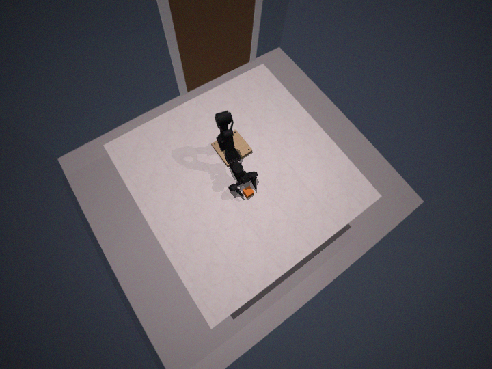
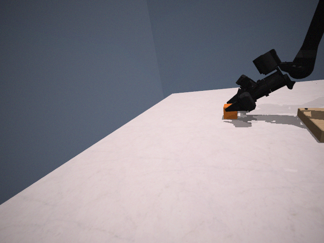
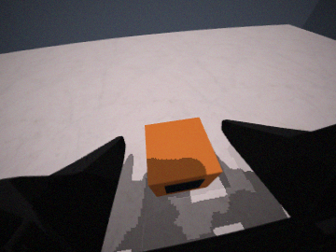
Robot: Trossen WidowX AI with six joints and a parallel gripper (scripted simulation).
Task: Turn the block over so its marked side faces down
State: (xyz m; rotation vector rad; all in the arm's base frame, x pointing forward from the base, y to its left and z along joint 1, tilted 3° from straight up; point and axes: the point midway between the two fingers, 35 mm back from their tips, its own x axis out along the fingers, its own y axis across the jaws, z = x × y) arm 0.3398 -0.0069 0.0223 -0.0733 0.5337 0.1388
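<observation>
Right now my gripper tip is 3 cm past the orange block and 2 cm above it.
</observation>
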